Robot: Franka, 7 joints.
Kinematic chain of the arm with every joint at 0, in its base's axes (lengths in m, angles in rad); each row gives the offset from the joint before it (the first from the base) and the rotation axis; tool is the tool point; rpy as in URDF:
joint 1: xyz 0 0 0.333 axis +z
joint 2: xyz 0 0 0 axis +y
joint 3: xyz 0 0 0.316 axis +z
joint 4: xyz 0.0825 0 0 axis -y
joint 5: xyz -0.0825 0 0.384 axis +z
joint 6: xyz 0 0 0 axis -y
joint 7: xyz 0.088 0 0 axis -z
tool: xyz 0 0 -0.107 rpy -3.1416 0 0
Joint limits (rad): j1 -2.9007..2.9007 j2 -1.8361..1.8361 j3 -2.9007..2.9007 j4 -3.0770..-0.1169 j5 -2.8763..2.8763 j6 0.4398..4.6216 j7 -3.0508..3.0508
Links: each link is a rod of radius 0.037 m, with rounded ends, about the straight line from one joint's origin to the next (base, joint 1, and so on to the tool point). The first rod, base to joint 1, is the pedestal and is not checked.
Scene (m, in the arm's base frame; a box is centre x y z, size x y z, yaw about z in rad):
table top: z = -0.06
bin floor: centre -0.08 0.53 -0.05 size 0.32 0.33 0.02 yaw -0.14
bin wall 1: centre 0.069 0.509 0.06 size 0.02 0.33 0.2 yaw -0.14
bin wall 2: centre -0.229 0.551 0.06 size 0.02 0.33 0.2 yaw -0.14
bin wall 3: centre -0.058 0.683 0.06 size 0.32 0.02 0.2 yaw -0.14
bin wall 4: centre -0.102 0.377 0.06 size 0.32 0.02 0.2 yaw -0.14
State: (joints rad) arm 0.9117 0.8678 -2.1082 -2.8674 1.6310 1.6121 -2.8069
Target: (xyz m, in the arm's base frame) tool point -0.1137 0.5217 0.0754
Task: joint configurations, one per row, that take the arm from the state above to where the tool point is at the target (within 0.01 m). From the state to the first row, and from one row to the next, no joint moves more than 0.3 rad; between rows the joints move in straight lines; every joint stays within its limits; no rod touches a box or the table.
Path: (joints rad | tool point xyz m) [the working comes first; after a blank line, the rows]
Joints at the target: 2.2708 0.8961 -0.6687 -2.0295 1.7884 1.4758 -2.8069
Straight joint move there: touches bin wall 1.

1: 1.1845 0.7673 -1.8396 -2.7289 1.6445 1.5409 -2.8069 | 0.3255 -0.1812 0.2695
2: 1.4574 0.6667 -1.5710 -2.5903 1.6580 1.4696 -2.8069 | 0.4084 0.0269 0.2400
3: 1.7302 0.5662 -1.3023 -2.4518 1.6716 1.3984 -2.8069 | 0.3571 0.2716 0.2309
4: 2.0030 0.4656 -1.0337 -2.3133 1.6851 1.3272 -2.8069 | 0.1654 0.4636 0.2541
5: 2.2758 0.3651 -0.7651 -2.1747 1.6986 1.2559 -2.8069 | -0.1137 0.5217 0.3143
6: 2.2733 0.6306 -0.7169 -2.1021 1.7435 1.3659 -2.8069 | -0.1225 0.5340 0.1982
7: 2.2708 0.8961 -0.6687 -2.0295 1.7884 1.4758 -2.8069 | -0.1137 0.5217 0.0754

